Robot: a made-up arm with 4 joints.
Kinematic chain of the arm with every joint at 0, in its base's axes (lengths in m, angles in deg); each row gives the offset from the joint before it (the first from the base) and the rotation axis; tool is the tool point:
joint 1: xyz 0 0 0.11 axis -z
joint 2: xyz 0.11 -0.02 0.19 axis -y
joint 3: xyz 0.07 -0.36 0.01 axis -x
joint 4: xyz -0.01 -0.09 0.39 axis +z
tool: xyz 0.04 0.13 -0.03
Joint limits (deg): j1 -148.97..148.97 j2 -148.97..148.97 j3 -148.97..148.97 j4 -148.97..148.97
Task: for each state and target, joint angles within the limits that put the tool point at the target. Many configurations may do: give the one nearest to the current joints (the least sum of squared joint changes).
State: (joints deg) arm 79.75 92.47 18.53 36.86
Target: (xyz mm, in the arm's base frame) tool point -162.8 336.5 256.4
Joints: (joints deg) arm 113.10 98.40 10.04 39.21
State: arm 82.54 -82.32 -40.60 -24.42
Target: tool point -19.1 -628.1 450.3
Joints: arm 50.00 -48.92 -10.99 -10.26
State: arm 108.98 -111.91 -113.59 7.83
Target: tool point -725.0 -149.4 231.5
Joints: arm 81.75 -108.11 -105.08 6.22
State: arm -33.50 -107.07 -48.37 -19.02
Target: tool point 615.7 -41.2 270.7
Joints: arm -32.95 -79.25 -4.65 -0.19
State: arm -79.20 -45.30 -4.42 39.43
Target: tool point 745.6 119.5 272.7
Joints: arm -71.11 -77.04 -59.25 8.03
